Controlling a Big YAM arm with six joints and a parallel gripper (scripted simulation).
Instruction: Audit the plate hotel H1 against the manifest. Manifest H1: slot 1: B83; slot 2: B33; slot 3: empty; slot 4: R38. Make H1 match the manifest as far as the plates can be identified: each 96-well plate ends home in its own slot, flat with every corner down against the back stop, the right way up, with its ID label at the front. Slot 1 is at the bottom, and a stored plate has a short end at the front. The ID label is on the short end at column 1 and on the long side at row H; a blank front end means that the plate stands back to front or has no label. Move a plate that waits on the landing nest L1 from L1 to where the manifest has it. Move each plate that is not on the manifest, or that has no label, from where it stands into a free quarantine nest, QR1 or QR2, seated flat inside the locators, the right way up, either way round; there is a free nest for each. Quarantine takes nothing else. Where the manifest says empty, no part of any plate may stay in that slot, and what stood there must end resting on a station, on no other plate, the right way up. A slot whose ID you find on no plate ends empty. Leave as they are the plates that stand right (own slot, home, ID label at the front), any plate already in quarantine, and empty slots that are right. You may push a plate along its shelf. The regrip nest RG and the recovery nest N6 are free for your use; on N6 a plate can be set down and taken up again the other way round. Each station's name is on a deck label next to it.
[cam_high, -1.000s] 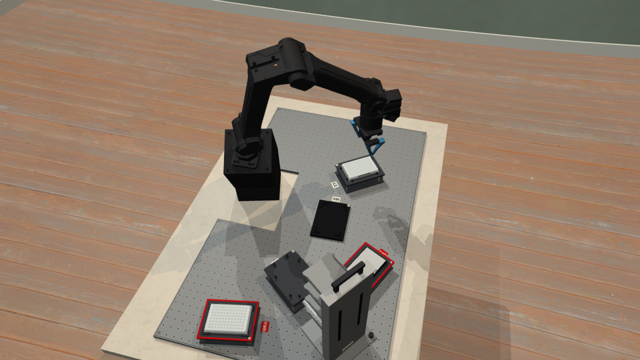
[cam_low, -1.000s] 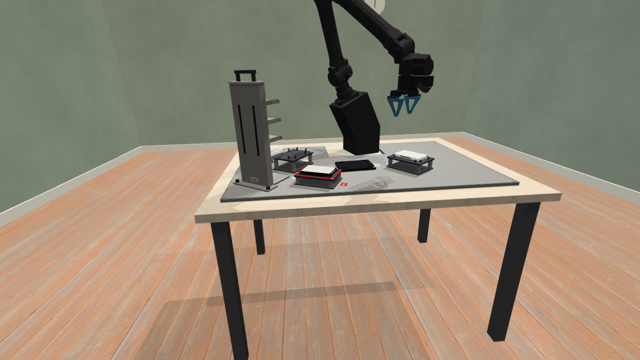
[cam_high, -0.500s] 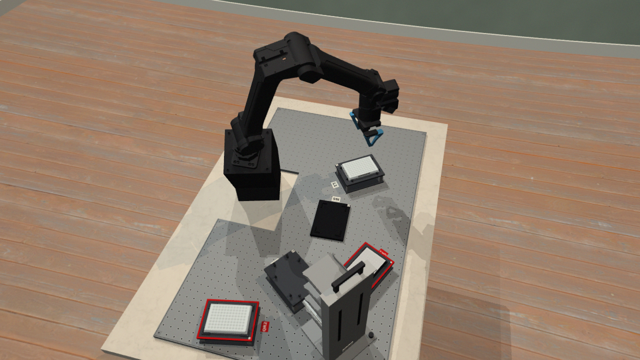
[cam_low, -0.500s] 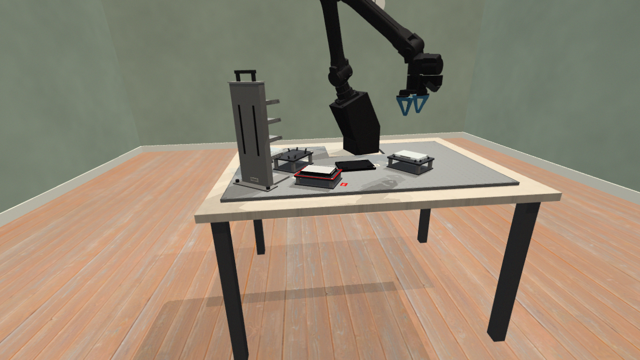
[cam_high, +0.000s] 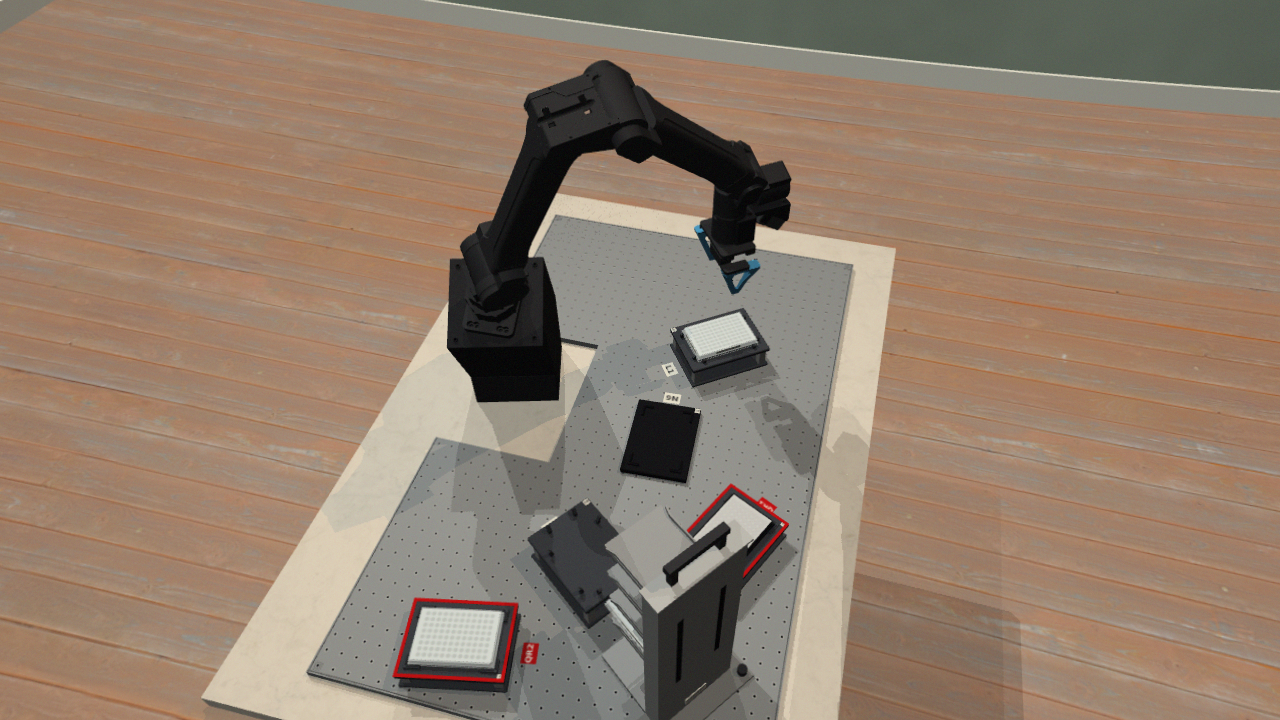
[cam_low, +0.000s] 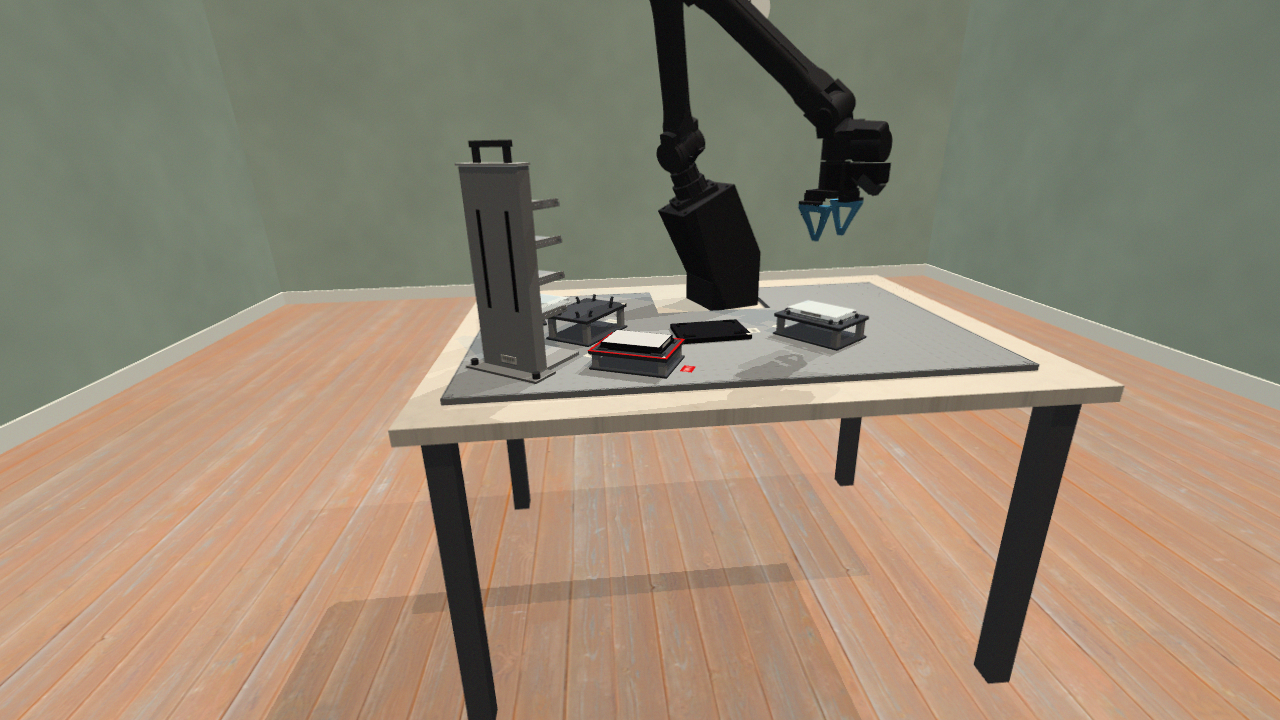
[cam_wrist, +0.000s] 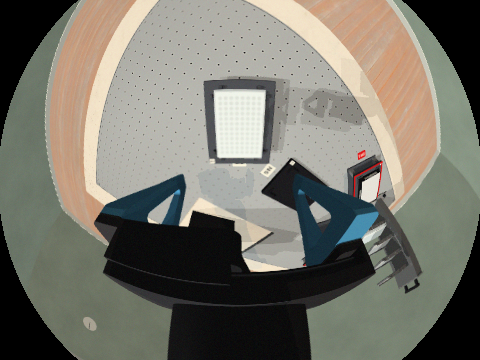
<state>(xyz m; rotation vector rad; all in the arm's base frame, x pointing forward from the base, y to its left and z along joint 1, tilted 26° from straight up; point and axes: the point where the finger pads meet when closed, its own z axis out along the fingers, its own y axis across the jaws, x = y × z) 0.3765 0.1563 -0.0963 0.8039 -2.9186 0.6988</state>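
The landing nest L1 lies 180 mm below my hand. From my hand the other things lie so: red-edged quarantine nest QR1: 60 mm ahead, 430 mm to the right, 190 mm below; regrip nest RG: 160 mm behind, 510 mm to the right, 170 mm below; black recovery nest N6: 80 mm behind, 230 mm to the right, 220 mm below.
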